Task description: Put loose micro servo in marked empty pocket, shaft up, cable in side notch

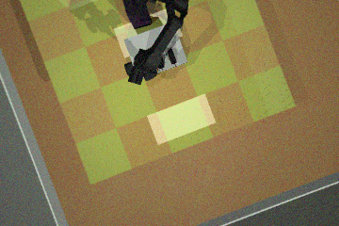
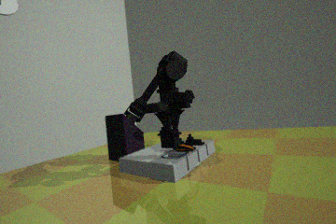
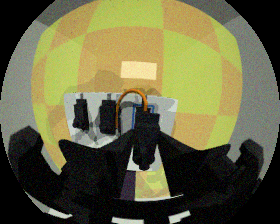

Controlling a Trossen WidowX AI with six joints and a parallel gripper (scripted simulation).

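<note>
Now: gripper tip 130 mm past the robot deck, 100 mm above it and 60 mm to the right of it.
</note>
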